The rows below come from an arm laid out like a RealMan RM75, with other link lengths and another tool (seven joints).
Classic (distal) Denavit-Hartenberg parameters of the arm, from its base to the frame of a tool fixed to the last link. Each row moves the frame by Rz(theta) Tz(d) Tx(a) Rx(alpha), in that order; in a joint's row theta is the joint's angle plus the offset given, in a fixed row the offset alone. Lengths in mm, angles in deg.
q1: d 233.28, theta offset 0, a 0, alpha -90
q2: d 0, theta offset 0, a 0, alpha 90
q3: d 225.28, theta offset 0, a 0, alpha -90
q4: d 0, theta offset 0, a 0, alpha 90
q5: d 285.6, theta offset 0, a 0, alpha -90
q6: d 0, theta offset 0, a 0, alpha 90
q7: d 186.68, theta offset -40, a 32.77, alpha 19.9
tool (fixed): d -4.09, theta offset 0, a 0, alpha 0
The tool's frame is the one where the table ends.
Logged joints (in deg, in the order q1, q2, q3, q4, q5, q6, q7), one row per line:
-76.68, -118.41, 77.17, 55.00, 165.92, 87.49, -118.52
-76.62, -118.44, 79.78, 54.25, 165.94, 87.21, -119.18
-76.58, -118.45, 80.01, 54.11, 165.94, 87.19, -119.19
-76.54, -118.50, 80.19, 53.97, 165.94, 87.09, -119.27
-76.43, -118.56, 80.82, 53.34, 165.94, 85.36, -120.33
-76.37, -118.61, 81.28, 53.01, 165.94, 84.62, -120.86
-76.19, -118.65, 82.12, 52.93, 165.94, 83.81, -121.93
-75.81, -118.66, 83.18, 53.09, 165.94, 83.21, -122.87
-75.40, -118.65, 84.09, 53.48, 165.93, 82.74, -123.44
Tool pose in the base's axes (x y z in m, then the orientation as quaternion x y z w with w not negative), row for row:
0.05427, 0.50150, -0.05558, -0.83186, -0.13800, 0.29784, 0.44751
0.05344, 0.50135, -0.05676, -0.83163, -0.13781, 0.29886, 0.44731
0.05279, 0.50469, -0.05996, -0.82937, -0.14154, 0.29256, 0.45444
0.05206, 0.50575, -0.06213, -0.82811, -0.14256, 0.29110, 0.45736
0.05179, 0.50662, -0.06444, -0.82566, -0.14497, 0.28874, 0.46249
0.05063, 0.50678, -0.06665, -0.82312, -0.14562, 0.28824, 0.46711
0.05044, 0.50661, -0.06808, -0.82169, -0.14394, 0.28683, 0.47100
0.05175, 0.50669, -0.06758, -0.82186, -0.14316, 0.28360, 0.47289
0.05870, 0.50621, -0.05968, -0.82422, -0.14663, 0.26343, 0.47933
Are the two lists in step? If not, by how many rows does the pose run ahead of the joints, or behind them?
The pose runs 2 rows ahead of the joints: the pose in row i belongs to the joints in row i + 2.
